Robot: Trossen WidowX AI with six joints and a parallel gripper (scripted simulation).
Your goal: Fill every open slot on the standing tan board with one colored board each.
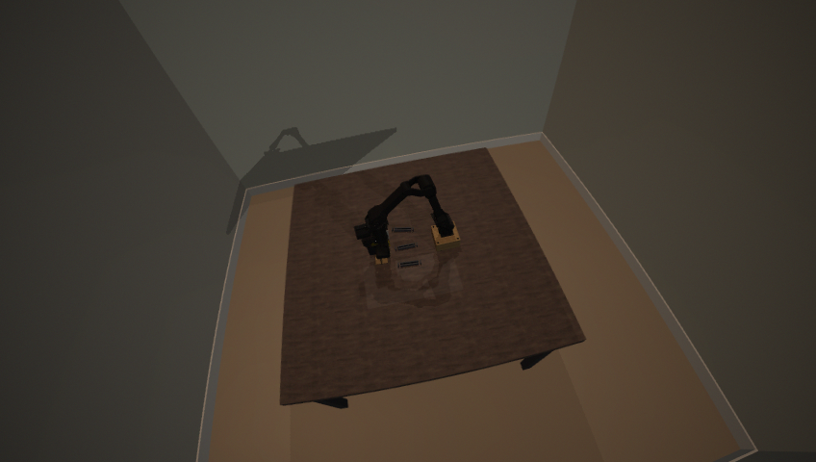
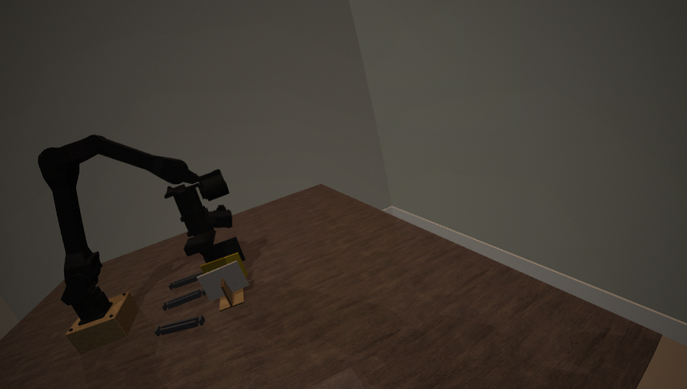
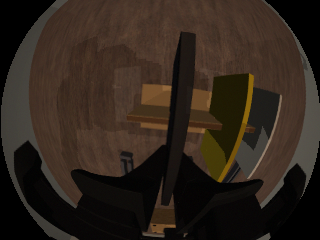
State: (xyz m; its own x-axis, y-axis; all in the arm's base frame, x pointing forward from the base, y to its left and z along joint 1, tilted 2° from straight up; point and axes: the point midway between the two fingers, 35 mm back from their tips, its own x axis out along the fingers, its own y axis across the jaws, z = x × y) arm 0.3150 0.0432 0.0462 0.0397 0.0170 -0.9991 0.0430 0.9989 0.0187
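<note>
Right now the dark board is 30 mm ahead of my gripper tip. From my gripper tip the other things lie so: tan board: 20 mm ahead, 50 mm to the right, 40 mm below; then yellow board: 20 mm ahead, 50 mm to the right, 20 mm below.
</note>
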